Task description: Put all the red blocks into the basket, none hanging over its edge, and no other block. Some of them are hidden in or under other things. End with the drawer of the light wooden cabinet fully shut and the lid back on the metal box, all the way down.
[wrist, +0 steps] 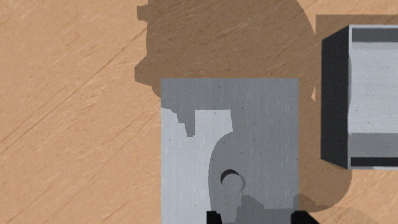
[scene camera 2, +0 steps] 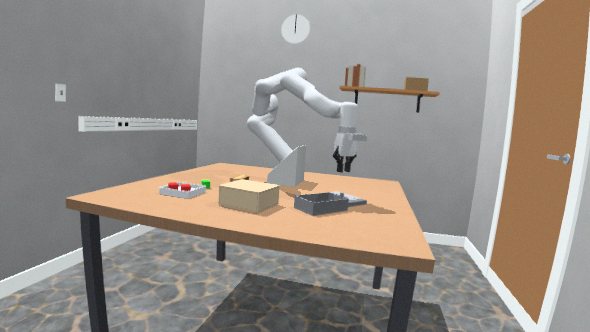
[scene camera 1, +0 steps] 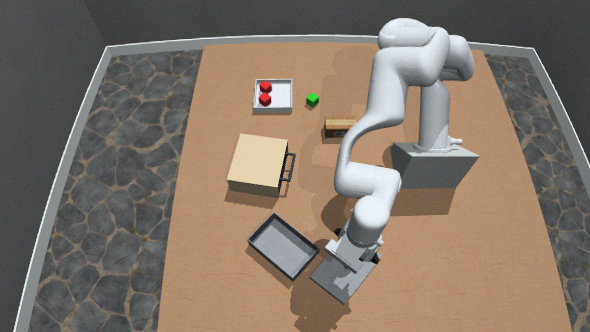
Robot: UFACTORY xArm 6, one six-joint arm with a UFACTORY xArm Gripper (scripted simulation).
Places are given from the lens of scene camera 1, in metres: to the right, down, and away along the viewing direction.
light wooden cabinet [scene camera 1: 258, 165]: -0.12, 0.00, 1.17
white basket [scene camera 1: 280, 95]: -0.06, -0.27, 1.41
The marked spots on the light wooden cabinet and the white basket are 0.37 m apart.
